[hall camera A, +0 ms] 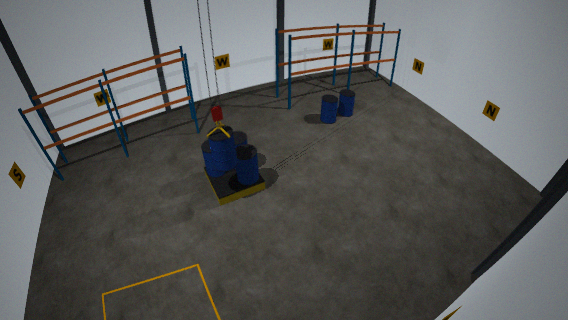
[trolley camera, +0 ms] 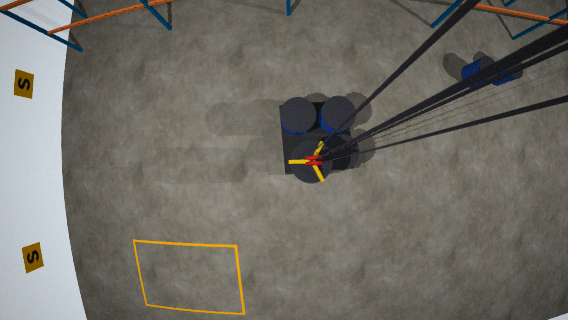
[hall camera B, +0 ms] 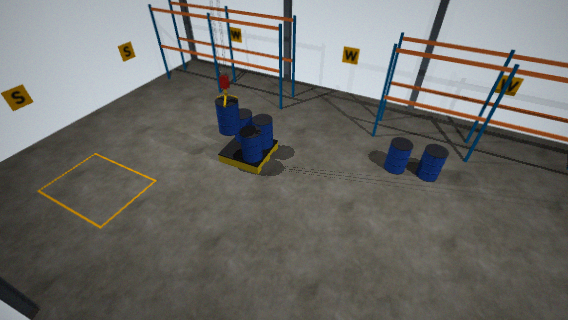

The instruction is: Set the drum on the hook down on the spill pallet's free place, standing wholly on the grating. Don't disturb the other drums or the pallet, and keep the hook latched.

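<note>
The blue drum (hall camera A: 221,152) (hall camera B: 228,119) (trolley camera: 302,172) hangs upright from my yellow three-armed grab (hall camera A: 219,130) (hall camera B: 226,99) (trolley camera: 311,161), which is shut on its top under the red hook block (hall camera A: 216,113) (hall camera B: 224,82). In hall camera B its bottom is above the pallet's level. The yellow-edged spill pallet (hall camera A: 242,194) (hall camera B: 240,163) (trolley camera: 291,144) carries three blue drums, one nearest hall camera A (hall camera A: 247,167) (hall camera B: 251,146). In the trolley view the hung drum covers part of the free corner, overlaps one standing drum (trolley camera: 350,152) and reaches past the pallet's lower edge. The latch is too small to see.
Two more drums (hall camera A: 329,110) (hall camera B: 398,156) (trolley camera: 471,73) stand apart on the floor. Blue and orange racks (hall camera A: 289,72) (hall camera B: 280,67) stand along the W wall. A yellow rectangle (hall camera A: 150,279) (hall camera B: 126,166) (trolley camera: 185,243) is marked on the floor.
</note>
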